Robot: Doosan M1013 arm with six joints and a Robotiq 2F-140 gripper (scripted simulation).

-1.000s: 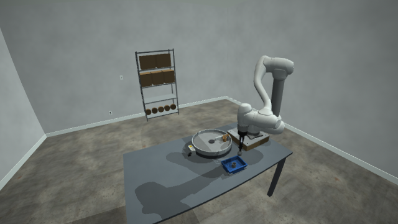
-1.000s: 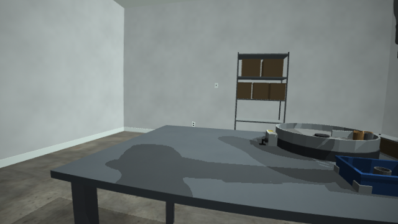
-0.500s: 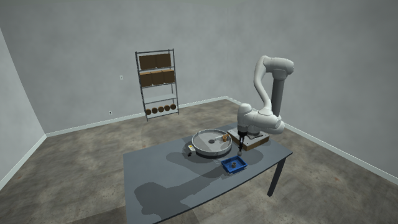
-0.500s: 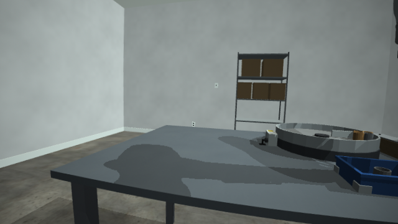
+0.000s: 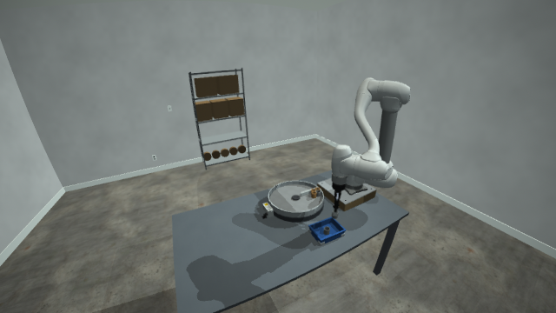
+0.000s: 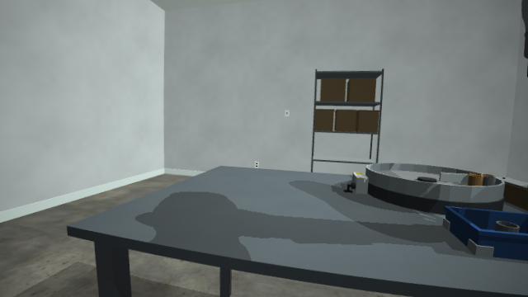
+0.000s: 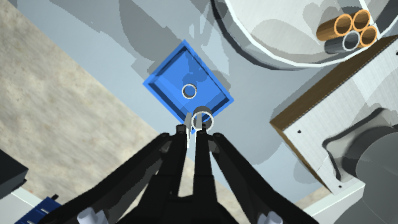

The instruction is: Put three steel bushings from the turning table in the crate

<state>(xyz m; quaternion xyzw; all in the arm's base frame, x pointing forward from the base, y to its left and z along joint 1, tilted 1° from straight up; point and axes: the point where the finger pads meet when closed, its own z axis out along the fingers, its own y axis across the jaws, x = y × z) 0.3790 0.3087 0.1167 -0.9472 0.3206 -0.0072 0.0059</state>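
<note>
Now: the blue crate 40 mm ahead of my hand, 10 mm to the right of it and 160 mm below it. Round my hand: turning table (100 mm ahead, 380 mm to the right, 130 mm below).
</note>
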